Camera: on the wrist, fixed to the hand. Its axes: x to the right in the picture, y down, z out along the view.
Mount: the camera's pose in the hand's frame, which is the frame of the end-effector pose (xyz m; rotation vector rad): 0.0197 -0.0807 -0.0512 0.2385 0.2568 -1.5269
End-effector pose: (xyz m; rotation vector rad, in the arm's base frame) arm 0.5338 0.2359 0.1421 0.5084 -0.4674 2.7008
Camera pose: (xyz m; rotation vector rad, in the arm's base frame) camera 0.5339 0.3320 0.1252 0.3226 0.2794 1.2817
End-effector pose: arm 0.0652 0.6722 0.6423 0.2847 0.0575 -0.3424
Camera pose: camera 0.0560 0.6076 0.5698 0.4836 0.5002 -1.8361
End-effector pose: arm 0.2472 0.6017 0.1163 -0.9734 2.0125 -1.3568
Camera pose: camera 0.2191 0.5952 0.2095 1.8927 -0.7117 1.8246
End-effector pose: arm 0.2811 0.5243 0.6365 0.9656 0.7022 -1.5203
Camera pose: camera 0.2114 0.5726 0.5881 -0.6470 -1.4329 2.4350
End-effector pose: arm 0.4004 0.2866 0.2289 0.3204 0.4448 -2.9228
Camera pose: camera 0.3751 0.3758 0.1986 -0.2184 -0.1912 1.7206
